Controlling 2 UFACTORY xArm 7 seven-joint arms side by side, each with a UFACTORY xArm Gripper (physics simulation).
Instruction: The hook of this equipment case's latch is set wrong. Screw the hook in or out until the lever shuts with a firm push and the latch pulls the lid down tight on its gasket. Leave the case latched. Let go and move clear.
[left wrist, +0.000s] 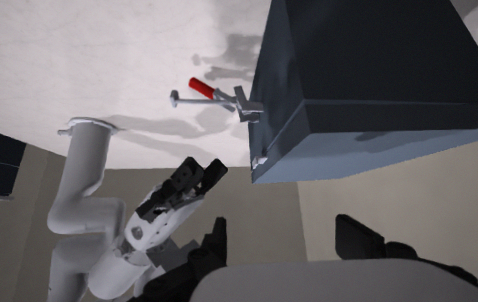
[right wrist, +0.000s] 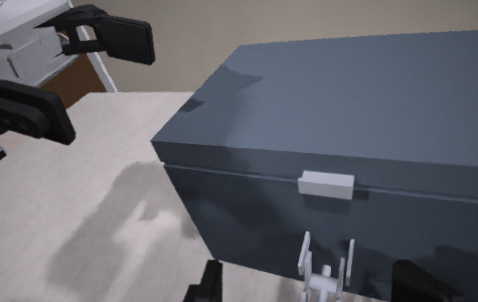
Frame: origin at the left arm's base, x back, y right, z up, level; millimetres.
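Seen in the pictures: left gripper, between the fingertips: (left wrist: 281, 234) (right wrist: 115, 76); right gripper, between the fingertips: (left wrist: 212, 163) (right wrist: 307, 289); right arm's base, origin of its link: (left wrist: 94, 126).
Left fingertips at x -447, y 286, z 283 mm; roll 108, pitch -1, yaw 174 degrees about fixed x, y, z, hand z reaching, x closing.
Offsets run from my left fingertips to a thing's top centre. "*": to the spot under its first point. Level surfaces: height alone.
The blue-grey case (left wrist: 350, 65) (right wrist: 340, 100) stands with its lid down; a thin seam shows below the lid. A pale catch {* dx +10, dy +124, dz -90 mm} (left wrist: 259, 161) (right wrist: 326, 186) is on the lid's front edge. The latch bracket {* dx +26, dy +99, dz -171 mm} (left wrist: 245, 108) (right wrist: 322, 284) is on the case front. In the left wrist view, the red lever handle {* dx +99, dy +98, dz -219 mm} (left wrist: 201, 87) slants away from the case, and the hook rod {dx +84, dy +111, dz -190 mm} (left wrist: 200, 102) sticks outward, its hook head {* dx +143, dy +89, dz -197 mm} (left wrist: 173, 98) well clear of the catch. My right gripper (left wrist: 212, 163) (right wrist: 307, 280) is open in front of the latch, holding nothing. My left gripper (left wrist: 281, 234) (right wrist: 115, 76) is open, away from the case.
The pale table top {dz -283 mm} (left wrist: 100, 50) (right wrist: 120, 120) extends in front of and beside the case. The right arm (left wrist: 87, 165) rises from its base near the table's edge in the left wrist view. A brown door panel (right wrist: 82, 80) shows behind the left gripper in the right wrist view.
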